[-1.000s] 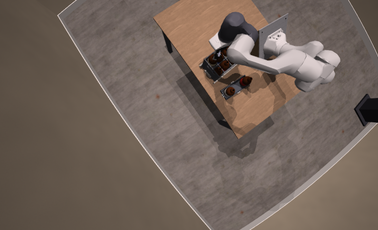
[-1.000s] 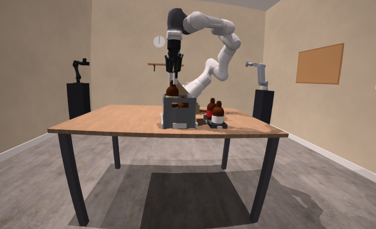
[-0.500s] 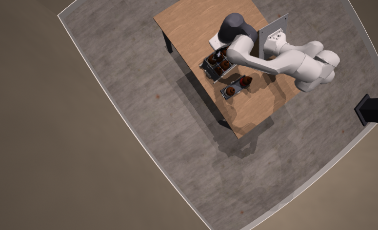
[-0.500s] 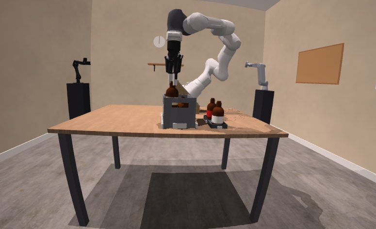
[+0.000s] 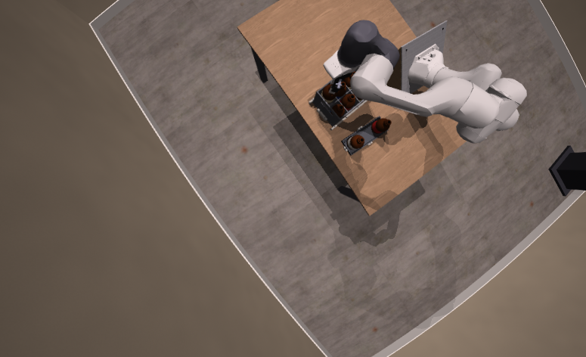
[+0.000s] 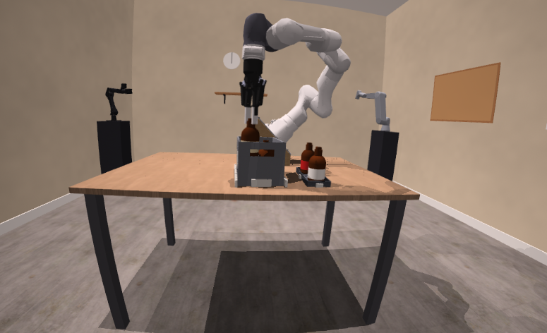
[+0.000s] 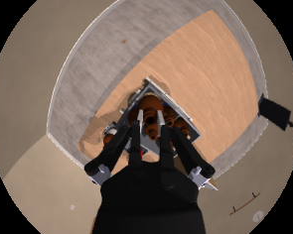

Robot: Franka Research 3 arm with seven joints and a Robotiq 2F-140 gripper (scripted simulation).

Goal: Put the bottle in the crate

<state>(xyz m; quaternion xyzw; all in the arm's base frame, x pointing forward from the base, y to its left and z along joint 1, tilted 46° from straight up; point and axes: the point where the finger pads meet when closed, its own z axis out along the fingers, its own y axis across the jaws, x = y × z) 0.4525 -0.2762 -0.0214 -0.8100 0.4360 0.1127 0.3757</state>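
The grey crate is 19 cm below my hand, 9 cm behind it and 5 cm to the left of it. The rest, counted from my hand: tray: 30 cm to the left, 26 cm below, 6 cm behind.
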